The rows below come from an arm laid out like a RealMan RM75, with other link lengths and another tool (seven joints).
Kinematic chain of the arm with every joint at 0, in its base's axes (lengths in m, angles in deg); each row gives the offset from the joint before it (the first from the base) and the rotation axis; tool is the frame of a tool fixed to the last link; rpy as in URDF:
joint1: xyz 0 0 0.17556 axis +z
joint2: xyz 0 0 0 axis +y
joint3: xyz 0 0 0.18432 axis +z
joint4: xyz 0 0 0 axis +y
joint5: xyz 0 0 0.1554 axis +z
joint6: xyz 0 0 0 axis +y
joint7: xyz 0 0 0.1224 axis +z
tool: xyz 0.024 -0.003 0.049 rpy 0 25.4 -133.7
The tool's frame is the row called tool.
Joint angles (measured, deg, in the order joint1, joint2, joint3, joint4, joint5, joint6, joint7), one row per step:
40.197, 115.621, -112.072, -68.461, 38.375, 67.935, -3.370
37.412, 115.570, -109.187, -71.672, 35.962, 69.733, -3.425
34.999, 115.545, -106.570, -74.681, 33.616, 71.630, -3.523
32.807, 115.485, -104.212, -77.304, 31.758, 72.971, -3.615
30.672, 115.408, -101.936, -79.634, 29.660, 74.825, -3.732
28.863, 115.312, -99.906, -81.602, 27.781, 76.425, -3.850
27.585, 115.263, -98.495, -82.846, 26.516, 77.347, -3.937
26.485, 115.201, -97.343, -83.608, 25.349, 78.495, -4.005
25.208, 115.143, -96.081, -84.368, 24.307, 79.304, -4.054
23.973, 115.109, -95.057, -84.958, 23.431, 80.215, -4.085
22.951, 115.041, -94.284, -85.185, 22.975, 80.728, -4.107
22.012, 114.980, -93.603, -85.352, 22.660, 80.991, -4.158
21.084, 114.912, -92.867, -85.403, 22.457, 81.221, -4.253
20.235, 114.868, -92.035, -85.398, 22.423, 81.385, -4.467
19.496, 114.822, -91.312, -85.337, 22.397, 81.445, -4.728
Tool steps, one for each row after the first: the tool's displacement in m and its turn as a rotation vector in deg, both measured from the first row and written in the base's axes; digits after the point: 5 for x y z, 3 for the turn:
0.00373, 0.00181, 0.00940, 2.244, 0.271, -1.084
0.00788, 0.00344, 0.01932, 4.383, 0.088, -2.013
0.01195, 0.00516, 0.02862, 6.600, 0.100, -2.956
0.01898, 0.00529, 0.03913, 8.603, -0.735, -4.316
0.02579, 0.00526, 0.04907, 10.491, -1.643, -5.591
0.03091, 0.00507, 0.05592, 11.894, -2.244, -6.568
0.03726, 0.00322, 0.06198, 12.795, -3.224, -7.861
0.04378, 0.00140, 0.06798, 13.946, -3.919, -9.280
0.05038, -0.00179, 0.07296, 14.711, -4.682, -10.825
0.05602, -0.00478, 0.07630, 15.245, -5.142, -12.219
0.06088, -0.00732, 0.07902, 15.768, -5.417, -13.401
0.06587, -0.01008, 0.08156, 16.239, -5.627, -14.667
0.07029, -0.01258, 0.08381, 16.662, -5.648, -15.853
0.07428, -0.01470, 0.08576, 17.025, -5.679, -16.822

